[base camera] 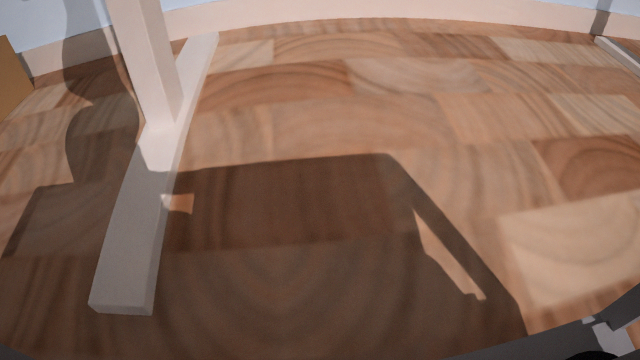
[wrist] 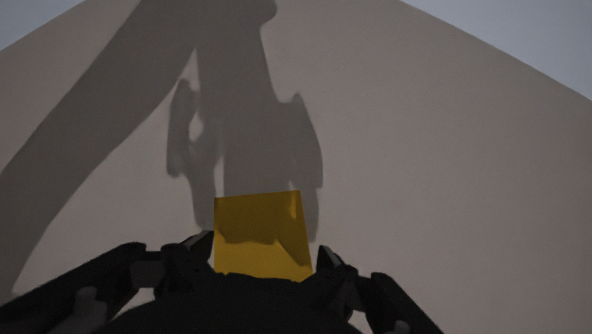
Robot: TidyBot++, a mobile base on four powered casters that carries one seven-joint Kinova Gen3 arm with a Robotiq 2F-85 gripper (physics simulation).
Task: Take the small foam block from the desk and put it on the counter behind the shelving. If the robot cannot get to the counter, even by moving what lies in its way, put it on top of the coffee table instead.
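Places are measured from the arm's base along level axes (x back, y up, z left), in centimetres.
Pixels of known places: gripper, fingertip midpoint: (wrist: 265, 250).
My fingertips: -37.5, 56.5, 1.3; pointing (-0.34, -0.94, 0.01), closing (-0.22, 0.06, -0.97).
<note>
Behind a point stands the place of what it marks, as x, y, z.
The small foam block (wrist: 260, 220) @(-39.2, 59.9, 2.5) is yellow and lies on the pale desk top (wrist: 450, 175) @(-53.2, 55.3, -18.0) in the wrist view, at the lower middle. My gripper (wrist: 265, 250) @(-37.5, 56.5, 1.3) is open, with one finger on each side of the block. A narrow gap shows between the block and each fingertip. The near end of the block is hidden behind the dark gripper body. The shadow of the arm and gripper falls on the desk and over part of the block. The counter, the shelving and the coffee table cannot be made out in these views.
In the base camera view a white leg (base camera: 150, 65) @(-55.3, -25.4, 21.5) stands on a long white foot bar (base camera: 130, 240) at the left, on the wooden floor (base camera: 320, 125) @(-54.4, -39.6, -2.6). A brown panel (base camera: 12, 75) @(-84.9, -32.0, 79.2) shows at the far left edge. A wall with a pale baseboard (base camera: 350, 10) @(-100.9, -37.3, -14.5) runs across the back.
</note>
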